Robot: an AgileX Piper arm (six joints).
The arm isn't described. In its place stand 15 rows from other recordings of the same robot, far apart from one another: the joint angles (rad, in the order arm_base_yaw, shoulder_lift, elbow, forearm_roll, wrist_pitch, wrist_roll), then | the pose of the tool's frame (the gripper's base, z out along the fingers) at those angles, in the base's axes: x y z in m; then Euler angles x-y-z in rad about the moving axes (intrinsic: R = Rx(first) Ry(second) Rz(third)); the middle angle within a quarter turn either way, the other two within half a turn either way.
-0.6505 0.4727 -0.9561 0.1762 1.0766 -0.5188 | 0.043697 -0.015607 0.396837 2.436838 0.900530 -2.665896
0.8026 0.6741 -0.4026 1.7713 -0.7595 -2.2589 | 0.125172 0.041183 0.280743 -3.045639 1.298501 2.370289
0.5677 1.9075 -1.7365 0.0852 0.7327 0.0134 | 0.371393 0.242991 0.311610 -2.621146 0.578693 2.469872
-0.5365 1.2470 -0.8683 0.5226 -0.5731 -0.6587 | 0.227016 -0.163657 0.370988 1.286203 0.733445 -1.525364
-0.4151 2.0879 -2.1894 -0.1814 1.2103 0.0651 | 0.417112 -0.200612 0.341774 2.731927 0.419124 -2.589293
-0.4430 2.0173 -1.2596 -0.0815 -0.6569 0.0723 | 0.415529 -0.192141 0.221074 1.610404 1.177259 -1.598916
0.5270 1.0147 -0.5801 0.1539 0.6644 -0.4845 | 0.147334 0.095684 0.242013 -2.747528 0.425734 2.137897
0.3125 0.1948 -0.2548 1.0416 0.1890 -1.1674 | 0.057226 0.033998 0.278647 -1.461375 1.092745 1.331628
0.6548 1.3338 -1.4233 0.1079 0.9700 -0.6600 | 0.215558 0.175698 0.407871 -2.529355 0.525494 1.681748
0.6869 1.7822 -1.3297 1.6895 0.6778 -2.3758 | 0.279303 0.302349 0.302961 -1.785136 0.189339 1.129482
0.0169 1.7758 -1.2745 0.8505 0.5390 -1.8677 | 0.392150 0.041739 0.251232 -2.597202 0.698211 1.663904
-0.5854 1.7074 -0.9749 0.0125 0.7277 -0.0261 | 0.257259 -0.169633 0.175044 3.038269 0.169218 -2.565013
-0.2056 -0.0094 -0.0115 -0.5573 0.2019 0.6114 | 0.051346 -0.020567 0.202092 1.775117 1.252526 -1.708635
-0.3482 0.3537 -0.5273 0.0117 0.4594 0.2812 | 0.069972 -0.024897 0.324989 2.110081 1.176521 -1.782858
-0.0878 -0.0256 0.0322 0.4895 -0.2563 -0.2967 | 0.049823 -0.015274 0.223859 0.590544 1.200122 -0.406455
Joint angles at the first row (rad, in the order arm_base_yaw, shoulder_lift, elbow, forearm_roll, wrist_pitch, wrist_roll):
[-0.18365 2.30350 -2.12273 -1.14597 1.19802 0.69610]
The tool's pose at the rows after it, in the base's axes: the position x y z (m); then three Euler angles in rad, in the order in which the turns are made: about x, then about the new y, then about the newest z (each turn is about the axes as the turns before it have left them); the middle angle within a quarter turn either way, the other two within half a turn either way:
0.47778 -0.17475 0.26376 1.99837 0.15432 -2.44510
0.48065 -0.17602 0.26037 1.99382 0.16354 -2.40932
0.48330 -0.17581 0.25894 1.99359 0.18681 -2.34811
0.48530 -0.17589 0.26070 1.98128 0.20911 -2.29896
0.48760 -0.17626 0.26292 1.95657 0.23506 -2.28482
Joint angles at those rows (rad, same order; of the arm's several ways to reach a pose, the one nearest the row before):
[-0.19774 2.32386 -2.14292 -1.15367 1.19794 0.70086]
[-0.19942 2.33649 -2.15154 -1.15993 1.18561 0.74096]
[-0.19943 2.33982 -2.15148 -1.16174 1.16098 0.80570]
[-0.19943 2.33984 -2.15387 -1.17430 1.13977 0.85556]
[-0.19943 2.33982 -2.15382 -1.20146 1.11420 0.87595]

